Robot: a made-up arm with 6 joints. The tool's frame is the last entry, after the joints.
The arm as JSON. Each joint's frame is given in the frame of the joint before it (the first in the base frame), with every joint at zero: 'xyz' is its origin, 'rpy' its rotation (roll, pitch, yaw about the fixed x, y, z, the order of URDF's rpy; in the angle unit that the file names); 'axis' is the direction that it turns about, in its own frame. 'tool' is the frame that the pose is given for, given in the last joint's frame.
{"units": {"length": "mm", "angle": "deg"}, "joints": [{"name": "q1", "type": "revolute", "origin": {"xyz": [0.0, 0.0, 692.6], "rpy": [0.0, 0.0, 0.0]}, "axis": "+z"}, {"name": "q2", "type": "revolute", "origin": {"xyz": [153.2, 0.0, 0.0], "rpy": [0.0, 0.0, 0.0]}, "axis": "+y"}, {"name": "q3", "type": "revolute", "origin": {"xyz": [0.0, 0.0, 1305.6], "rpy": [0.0, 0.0, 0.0]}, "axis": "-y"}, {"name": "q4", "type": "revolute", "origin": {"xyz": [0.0, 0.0, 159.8], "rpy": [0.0, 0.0, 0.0]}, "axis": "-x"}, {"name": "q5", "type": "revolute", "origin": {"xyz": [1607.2, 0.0, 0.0], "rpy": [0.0, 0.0, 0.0]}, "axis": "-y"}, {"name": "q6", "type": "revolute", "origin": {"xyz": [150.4, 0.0, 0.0], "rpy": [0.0, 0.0, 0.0]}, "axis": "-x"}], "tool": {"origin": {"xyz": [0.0, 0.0, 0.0], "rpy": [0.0, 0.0, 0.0]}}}
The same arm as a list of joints. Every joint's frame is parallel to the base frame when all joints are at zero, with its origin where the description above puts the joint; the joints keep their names.
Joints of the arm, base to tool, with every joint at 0 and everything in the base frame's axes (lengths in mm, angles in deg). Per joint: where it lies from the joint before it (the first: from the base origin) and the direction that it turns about. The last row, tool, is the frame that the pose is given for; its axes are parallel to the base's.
q1: origin 0.0 0.0 692.6 axis 0 0 1
q2: origin 153.2 0.0 0.0 axis 0 1 0
q3: origin 0.0 0.0 1305.6 axis 0 -1 0
q4: origin 0.0 0.0 159.8 axis -1 0 0
q5: origin 1607.2 0.0 0.0 axis 0 -1 0
q6: origin 150.4 0.0 0.0 axis -1 0 0
tool: origin 0.0 0.0 0.0

